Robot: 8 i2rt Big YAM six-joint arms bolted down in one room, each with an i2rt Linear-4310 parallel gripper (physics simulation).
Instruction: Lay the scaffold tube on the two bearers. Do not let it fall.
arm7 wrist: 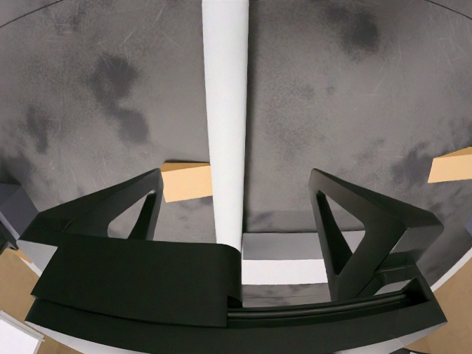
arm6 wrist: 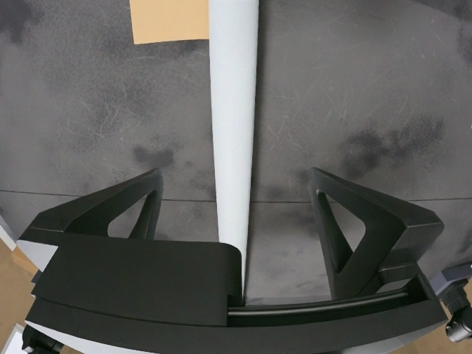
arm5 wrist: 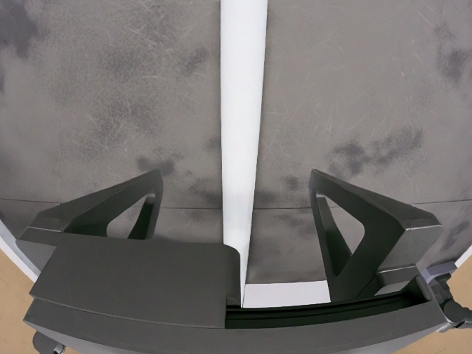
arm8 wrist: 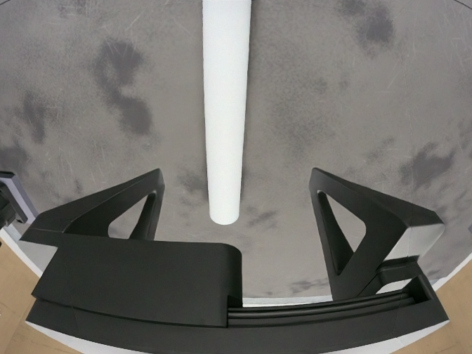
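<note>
The white scaffold tube (arm5 wrist: 242, 100) (arm6 wrist: 234, 110) (arm7 wrist: 226, 100) (arm8 wrist: 226, 110) runs lengthwise through all four views; its rounded end shows in the arm8 wrist view. A pale block (arm5 wrist: 290, 294) (arm7 wrist: 282, 271) lies by the tube in the arm5 and arm7 wrist views, and a tan block (arm6 wrist: 170, 21) (arm7 wrist: 187, 182) in the arm6 and arm7 wrist views. I cannot tell which are the bearers. The grippers of arm5 (arm5 wrist: 236, 171), arm6 (arm6 wrist: 237, 170), arm7 (arm7 wrist: 236, 171) and arm8 (arm8 wrist: 237, 170) are open, fingertips apart on either side of the tube's line, not touching it. Arms 1 to 4 cannot be identified.
Another tan block (arm7 wrist: 452, 166) lies at the right in the arm7 wrist view. Parts of other arms (arm5 wrist: 452, 305) (arm6 wrist: 457, 310) (arm8 wrist: 7, 202) show at the view edges. A dark grey mottled surface (arm5 wrist: 125, 100) lies below, with tan floor (arm8 wrist: 452, 320) beyond its pale edge.
</note>
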